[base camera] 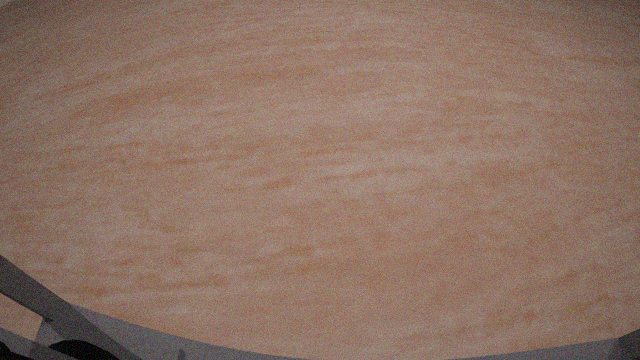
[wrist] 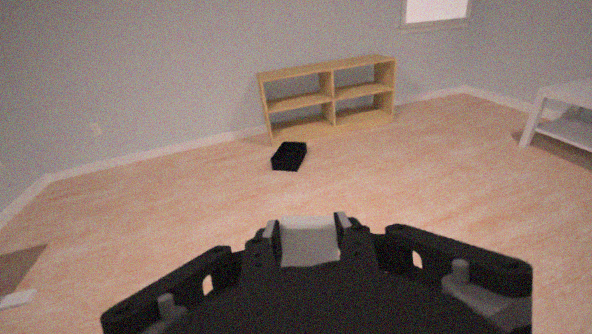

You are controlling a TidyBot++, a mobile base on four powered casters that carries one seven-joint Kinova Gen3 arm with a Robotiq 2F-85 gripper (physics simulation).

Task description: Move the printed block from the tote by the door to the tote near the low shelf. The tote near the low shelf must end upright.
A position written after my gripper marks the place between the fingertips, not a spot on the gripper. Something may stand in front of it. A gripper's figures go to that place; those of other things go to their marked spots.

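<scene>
You'd find my gripper (wrist: 307, 229) sitting 0.17 m from the lens, and a pale grey printed block (wrist: 306, 241) is 0.17 m from the lens as well.
</scene>
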